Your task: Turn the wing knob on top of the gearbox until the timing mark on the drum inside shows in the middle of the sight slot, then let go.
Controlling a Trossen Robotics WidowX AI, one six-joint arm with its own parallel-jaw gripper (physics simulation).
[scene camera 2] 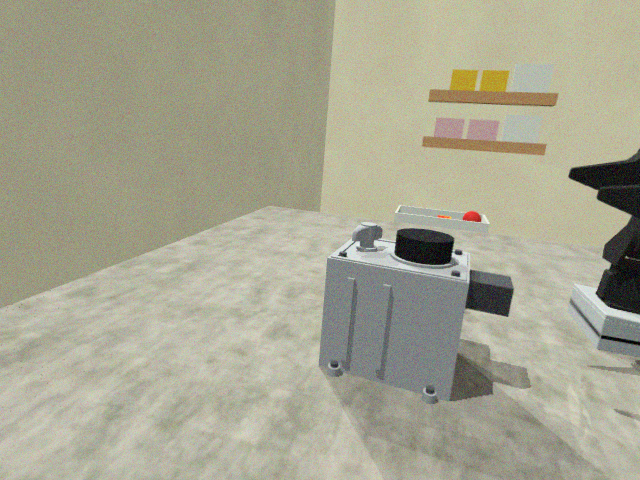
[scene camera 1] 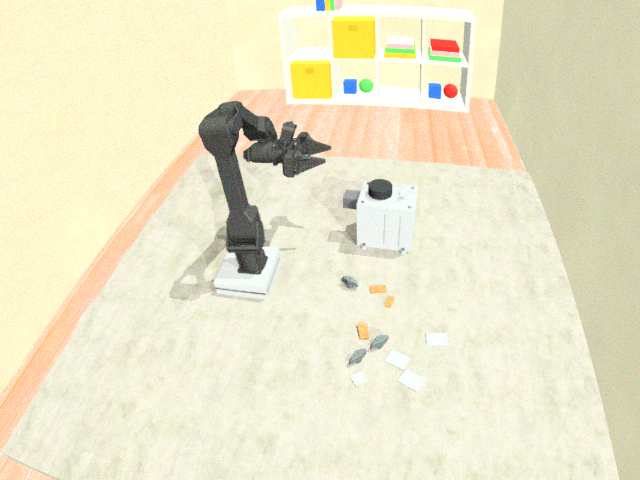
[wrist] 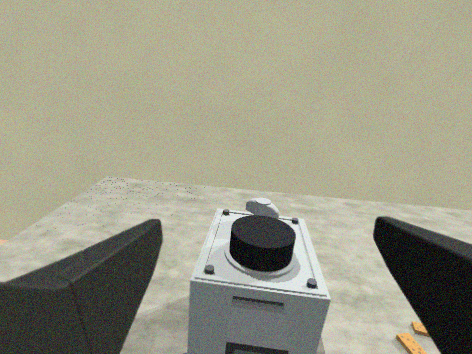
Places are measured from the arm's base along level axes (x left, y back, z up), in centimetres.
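Pixels of known places: gripper, fingertip midpoint: [scene camera 2: 582,182] [scene camera 1: 328,154] [wrist: 267,228]; arm's base, link origin: [scene camera 2: 626,305] [scene camera 1: 253,264].
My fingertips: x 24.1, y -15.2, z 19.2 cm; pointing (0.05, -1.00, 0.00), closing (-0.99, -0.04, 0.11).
Observation:
Ahead of a thing's pixels: the offset from my fingertips to its top centre. "spot": to the spot under its first point.
The light grey gearbox @(dx -1.3, dy -13.7, dz -6.9 cm) [scene camera 1: 385,222] [scene camera 2: 392,320] [wrist: 255,317] stands upright on the mottled surface. The small grey wing knob @(dx -1.4, dy -20.4, dz -6.9 cm) [scene camera 1: 404,193] [scene camera 2: 367,235] [wrist: 262,206] sits on its top, on the side away from the arm, partly hidden in the wrist view behind a black round cap @(spot: dx -3.2, dy -13.9, dz -7.6 cm) [scene camera 1: 380,189] [scene camera 2: 423,246] [wrist: 262,242]. A dark hood @(spot: dx -3.0, dy -6.2, dz -11.4 cm) [scene camera 1: 351,198] [scene camera 2: 490,292] juts from the side facing the arm. In the wrist view, the upper edge of the dark sight window @(spot: dx -1.0, dy -3.9, dz -11.7 cm) [wrist: 256,348] shows at the bottom; the timing mark is not visible. My gripper [scene camera 1: 327,155] [scene camera 2: 584,184] is open and empty, above and short of the gearbox.
Orange pieces @(dx -22.9, dy -16.3, dz -23.4 cm) [scene camera 1: 378,289], dark grey pieces @(dx -22.6, dy -9.1, dz -21.2 cm) [scene camera 1: 349,282] and pale flat squares @(dx -36.4, dy -31.8, dz -23.8 cm) [scene camera 1: 437,339] lie scattered on the surface. A white tray [scene camera 2: 439,222] with a red ball stands behind the gearbox in scene camera 2. A white shelf unit [scene camera 1: 377,57] stands far back.

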